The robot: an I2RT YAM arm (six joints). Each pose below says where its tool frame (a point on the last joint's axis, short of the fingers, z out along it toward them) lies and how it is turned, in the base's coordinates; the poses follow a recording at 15 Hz.
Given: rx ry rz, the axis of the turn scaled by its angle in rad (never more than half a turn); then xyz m.
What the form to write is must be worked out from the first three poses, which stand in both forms.
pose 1, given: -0.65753, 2.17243, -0.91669, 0.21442, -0.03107, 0.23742
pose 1, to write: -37.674, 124.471, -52.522, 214.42, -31.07, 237.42
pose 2, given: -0.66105, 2.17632, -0.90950, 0.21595, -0.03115, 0.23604
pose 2, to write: -37.875, 124.694, -52.111, 215.95, -31.15, 236.04
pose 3, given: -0.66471, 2.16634, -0.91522, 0.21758, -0.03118, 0.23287
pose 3, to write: -38.085, 124.122, -52.438, 217.58, -31.18, 232.87
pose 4, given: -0.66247, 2.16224, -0.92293, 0.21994, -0.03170, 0.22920
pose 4, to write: -37.957, 123.887, -52.880, 219.94, -31.70, 229.20
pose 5, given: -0.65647, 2.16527, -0.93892, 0.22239, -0.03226, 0.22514
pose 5, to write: -37.613, 124.061, -53.796, 222.39, -32.26, 225.14
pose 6, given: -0.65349, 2.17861, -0.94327, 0.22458, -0.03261, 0.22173
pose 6, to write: -37.442, 124.825, -54.045, 224.58, -32.61, 221.73
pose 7, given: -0.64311, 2.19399, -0.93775, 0.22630, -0.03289, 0.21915
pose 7, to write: -36.847, 125.706, -53.729, 226.30, -32.89, 219.15
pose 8, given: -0.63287, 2.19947, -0.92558, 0.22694, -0.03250, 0.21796
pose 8, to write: -36.261, 126.020, -53.032, 226.94, -32.50, 217.96
